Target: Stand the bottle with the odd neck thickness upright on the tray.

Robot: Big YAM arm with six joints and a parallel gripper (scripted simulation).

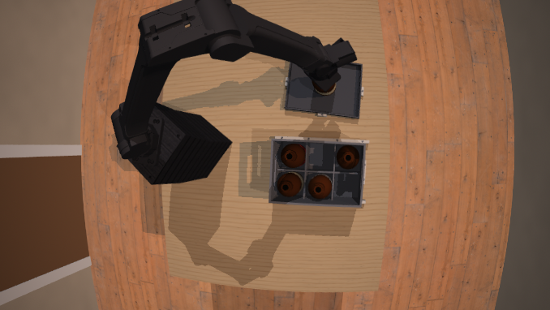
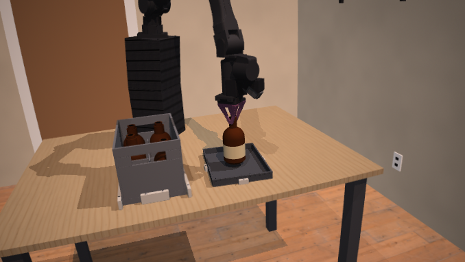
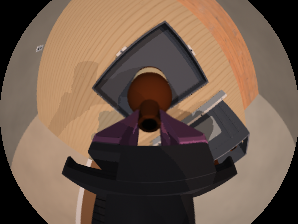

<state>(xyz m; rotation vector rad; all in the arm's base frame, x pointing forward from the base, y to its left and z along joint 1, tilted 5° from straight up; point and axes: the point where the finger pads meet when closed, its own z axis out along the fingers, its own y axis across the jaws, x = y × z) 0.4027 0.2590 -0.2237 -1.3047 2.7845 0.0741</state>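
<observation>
Right now the dark tray is 150 mm below my hand. From my hand the other things lie so: grey crate: 280 mm to the right, 80 mm below, 20 mm ahead.
</observation>
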